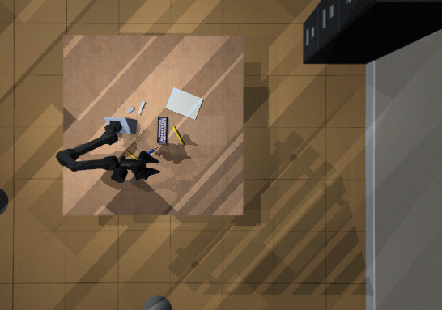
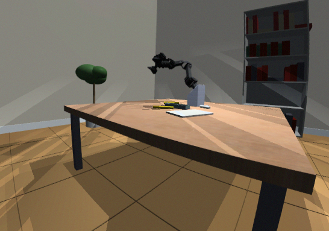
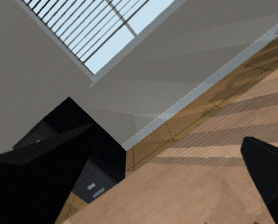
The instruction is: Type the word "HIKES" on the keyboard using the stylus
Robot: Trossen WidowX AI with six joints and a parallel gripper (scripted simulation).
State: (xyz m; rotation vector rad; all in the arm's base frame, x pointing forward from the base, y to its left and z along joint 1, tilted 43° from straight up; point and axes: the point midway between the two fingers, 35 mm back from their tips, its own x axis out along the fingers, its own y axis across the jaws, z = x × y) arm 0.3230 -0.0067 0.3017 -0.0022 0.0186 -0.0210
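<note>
My gripper tip is 130 mm past the stylus tip, 70 mm to the right of it and 330 mm above it. From my gripper tip the other things lie so: white paper sheet 40 mm ahead, 410 mm to the left, 330 mm below; blue stylus 160 mm behind, 50 mm to the left, 330 mm below.
</note>
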